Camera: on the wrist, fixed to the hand. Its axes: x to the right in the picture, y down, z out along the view.
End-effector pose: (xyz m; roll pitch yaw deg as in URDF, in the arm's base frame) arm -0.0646 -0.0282 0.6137 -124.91 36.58 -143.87
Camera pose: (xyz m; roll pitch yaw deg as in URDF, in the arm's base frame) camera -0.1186 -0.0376 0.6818 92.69 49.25 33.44
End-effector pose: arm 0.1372 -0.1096 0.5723 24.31 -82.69 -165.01
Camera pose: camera 0.0506 -0.1098 0.5605 -81.61 -2.26 -13.97
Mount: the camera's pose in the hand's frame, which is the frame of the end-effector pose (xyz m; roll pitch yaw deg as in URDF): -0.0011 -0.0550 -0.0679 1.78 -36.56 95.15
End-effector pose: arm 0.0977 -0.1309 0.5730 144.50 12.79 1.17
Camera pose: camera 0.1001 -0.0466 0.5960 172.01 0.22 -93.12
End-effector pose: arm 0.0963 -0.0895 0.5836 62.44 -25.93 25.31
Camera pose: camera 0.1122 -0.0435 0.5110 -101.04 -58.67 -137.01
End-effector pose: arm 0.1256 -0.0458 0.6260 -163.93 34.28 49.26
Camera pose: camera 0.1288 0.0101 0.6931 134.25 37.98 -80.74
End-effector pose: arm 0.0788 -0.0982 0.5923 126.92 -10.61 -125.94
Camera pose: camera 0.1498 -0.1491 0.5890 -162.96 -15.29 136.75
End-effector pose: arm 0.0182 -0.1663 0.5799 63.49 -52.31 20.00
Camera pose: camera 0.0643 -0.1110 0.5304 -92.53 -32.90 -147.90
